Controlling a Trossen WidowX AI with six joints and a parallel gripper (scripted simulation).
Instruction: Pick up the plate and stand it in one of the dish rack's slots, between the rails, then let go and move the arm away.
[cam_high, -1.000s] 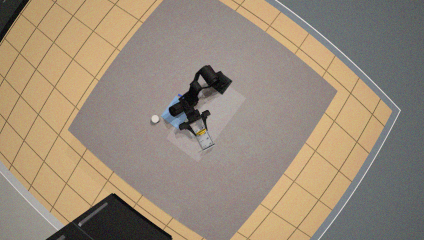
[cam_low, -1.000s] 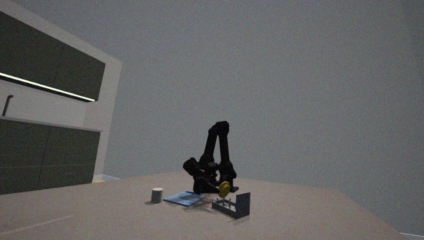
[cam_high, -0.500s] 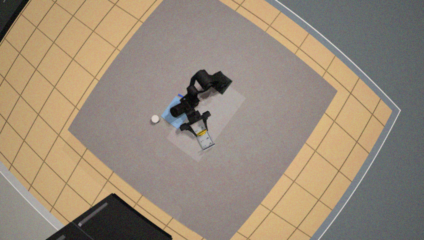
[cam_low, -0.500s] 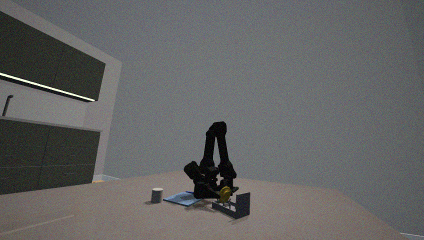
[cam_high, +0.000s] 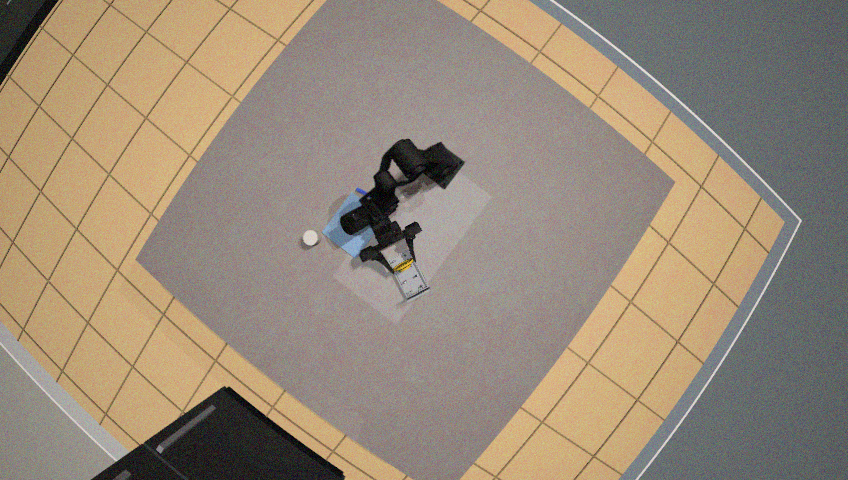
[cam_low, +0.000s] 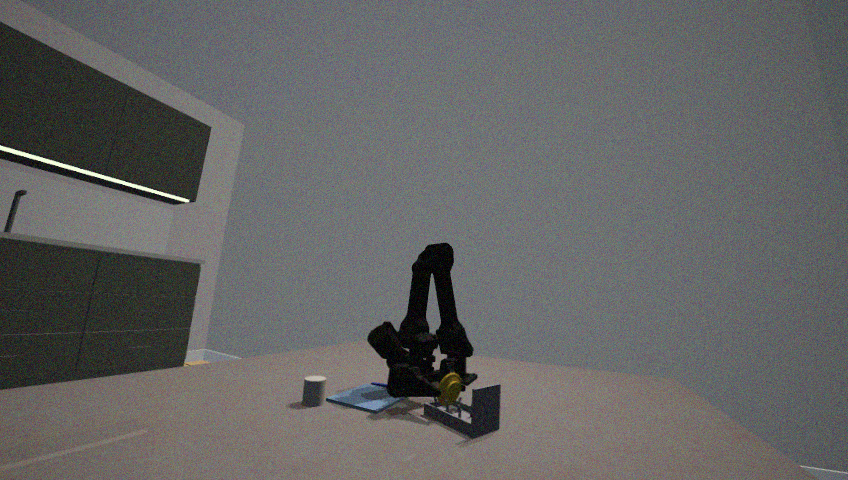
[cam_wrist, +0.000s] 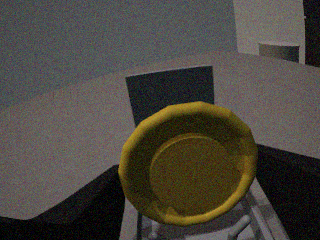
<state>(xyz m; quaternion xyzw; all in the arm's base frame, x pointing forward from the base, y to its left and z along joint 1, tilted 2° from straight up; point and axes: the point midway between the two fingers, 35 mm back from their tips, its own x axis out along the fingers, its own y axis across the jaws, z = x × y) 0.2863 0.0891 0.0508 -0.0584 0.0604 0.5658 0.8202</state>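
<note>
The yellow plate is 10 mm to the right of my gripper tip. The rest, counted from my gripper tip: grey dish rack 30 mm below, 20 mm to the left, 10 mm ahead; light blue mat 200 mm to the right, 50 mm below, 10 mm ahead.
</note>
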